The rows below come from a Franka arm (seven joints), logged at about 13 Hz.
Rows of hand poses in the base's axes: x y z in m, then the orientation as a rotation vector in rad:
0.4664, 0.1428, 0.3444, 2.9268, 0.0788, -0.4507
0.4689, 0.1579, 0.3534, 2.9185, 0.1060, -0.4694
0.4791, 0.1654, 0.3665, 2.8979, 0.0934, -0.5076
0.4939, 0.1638, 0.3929, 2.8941, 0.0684, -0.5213
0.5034, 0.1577, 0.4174, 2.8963, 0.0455, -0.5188
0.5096, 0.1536, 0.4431, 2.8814, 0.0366, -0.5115
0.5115, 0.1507, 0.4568, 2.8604, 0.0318, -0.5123
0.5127, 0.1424, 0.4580, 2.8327, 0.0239, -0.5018
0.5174, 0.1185, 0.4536, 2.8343, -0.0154, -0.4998
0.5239, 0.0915, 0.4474, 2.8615, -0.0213, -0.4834
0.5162, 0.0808, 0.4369, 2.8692, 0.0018, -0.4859
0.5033, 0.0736, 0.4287, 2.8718, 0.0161, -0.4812
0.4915, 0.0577, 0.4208, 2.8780, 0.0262, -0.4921
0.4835, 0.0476, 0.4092, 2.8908, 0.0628, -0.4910
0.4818, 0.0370, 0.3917, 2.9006, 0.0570, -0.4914
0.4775, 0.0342, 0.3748, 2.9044, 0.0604, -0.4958
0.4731, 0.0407, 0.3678, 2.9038, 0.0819, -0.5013
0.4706, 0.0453, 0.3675, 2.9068, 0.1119, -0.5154
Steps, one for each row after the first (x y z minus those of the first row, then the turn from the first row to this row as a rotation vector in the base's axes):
0.0025, 0.0151, 0.0090, -0.0022, 0.0148, 0.0177
0.0127, 0.0226, 0.0221, -0.0188, 0.0412, 0.0095
0.0275, 0.0210, 0.0485, -0.0237, 0.0492, -0.0076
0.0370, 0.0149, 0.0730, -0.0247, 0.0459, -0.0229
0.0432, 0.0108, 0.0987, -0.0413, 0.0419, -0.0260
0.0451, 0.0079, 0.1124, -0.0622, 0.0440, -0.0261
0.0463, -0.0004, 0.1136, -0.0917, 0.0390, -0.0265
0.0510, -0.0243, 0.1092, -0.0946, 0.0350, -0.0532
0.0575, -0.0513, 0.1030, -0.0708, 0.0212, -0.0596
0.0498, -0.0620, 0.0925, -0.0606, 0.0236, -0.0454
0.0369, -0.0692, 0.0843, -0.0572, 0.0211, -0.0358
0.0251, -0.0851, 0.0764, -0.0485, 0.0285, -0.0308
0.0171, -0.0952, 0.0648, -0.0319, 0.0289, -0.0083
0.0154, -0.1058, 0.0473, -0.0230, 0.0280, -0.0137
0.0111, -0.1086, 0.0304, -0.0183, 0.0308, -0.0124
0.0067, -0.1021, 0.0234, -0.0154, 0.0358, 0.0015
0.0042, -0.0975, 0.0231, -0.0065, 0.0468, 0.0196

